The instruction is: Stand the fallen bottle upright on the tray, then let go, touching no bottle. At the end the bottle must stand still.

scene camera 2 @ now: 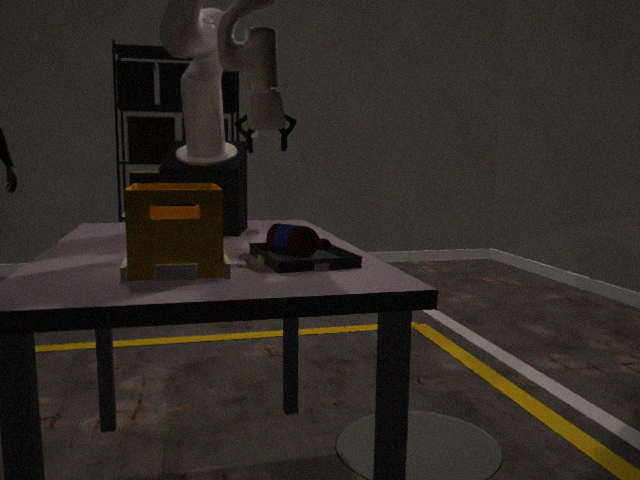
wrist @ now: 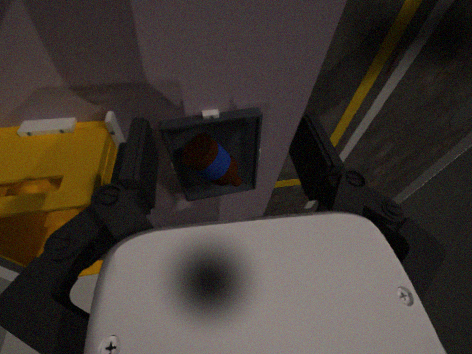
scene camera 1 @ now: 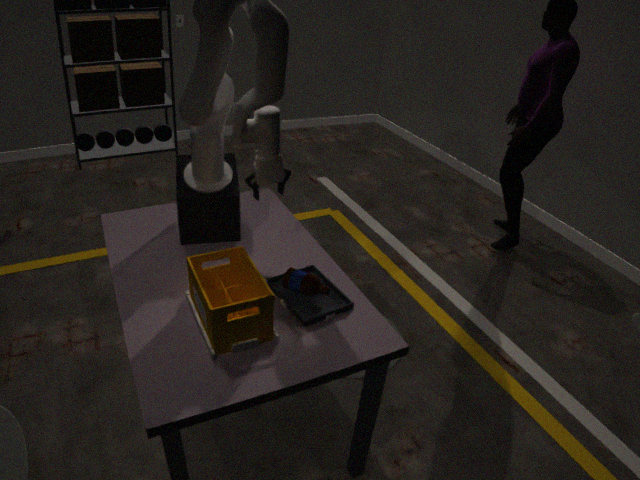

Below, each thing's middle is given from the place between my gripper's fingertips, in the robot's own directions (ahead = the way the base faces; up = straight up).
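As for the brown bottle (scene camera 2: pixel 300 241), my hand's 21 cm above it and 27 cm short of it.
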